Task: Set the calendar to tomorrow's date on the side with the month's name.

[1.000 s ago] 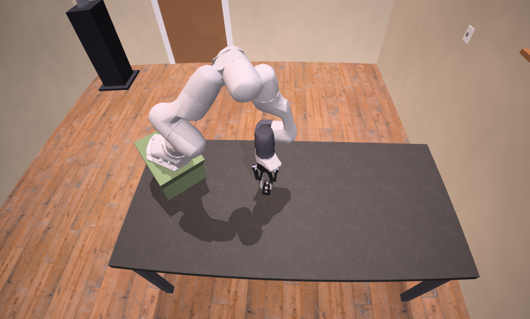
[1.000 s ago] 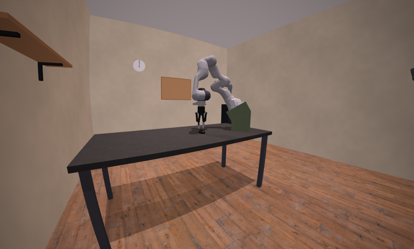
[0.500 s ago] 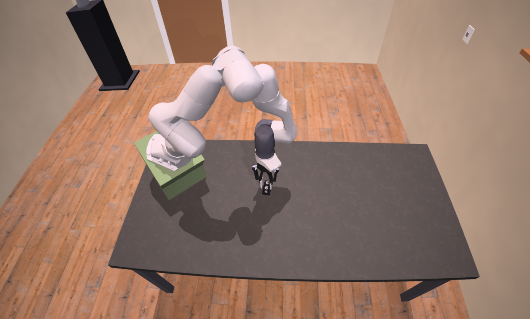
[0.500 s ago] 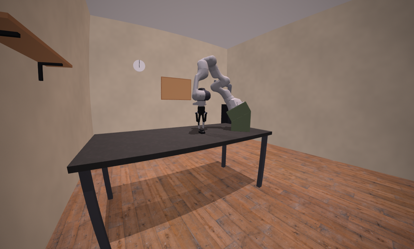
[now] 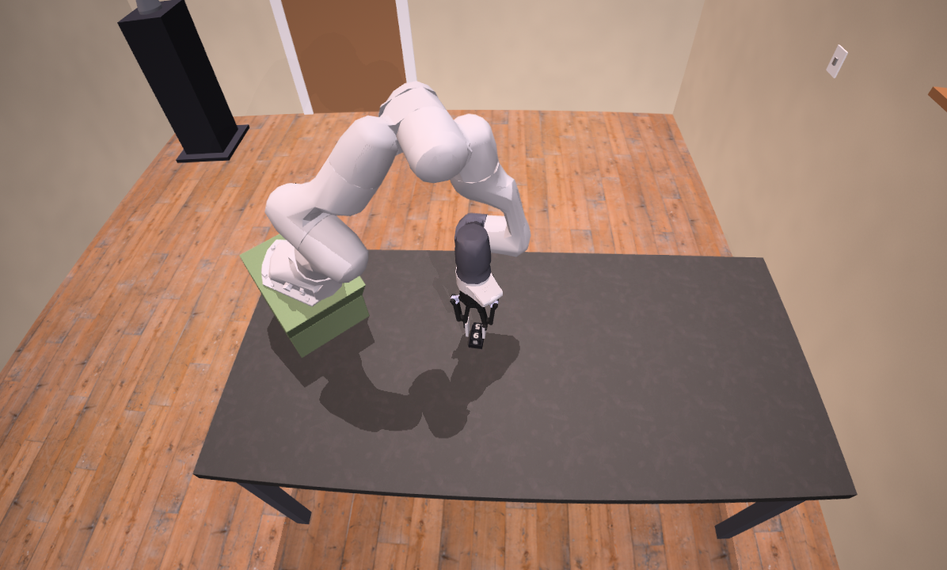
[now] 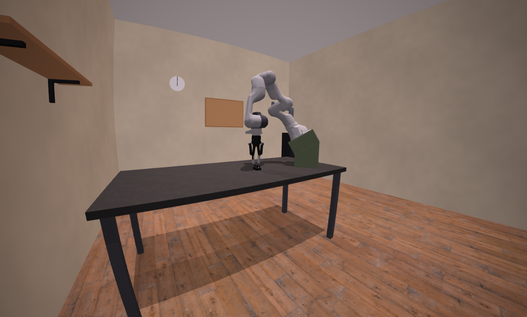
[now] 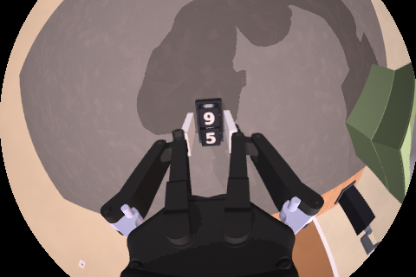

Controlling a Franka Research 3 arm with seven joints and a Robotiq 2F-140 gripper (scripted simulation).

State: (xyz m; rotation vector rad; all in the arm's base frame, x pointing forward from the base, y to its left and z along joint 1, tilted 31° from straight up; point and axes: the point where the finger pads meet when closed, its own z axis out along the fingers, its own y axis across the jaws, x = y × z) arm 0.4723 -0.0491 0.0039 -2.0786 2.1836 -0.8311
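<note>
My hand is 6 cm above the dark date cube. From my hand the other things lie so: black tray (2 cm to the left, 7 cm below).
</note>
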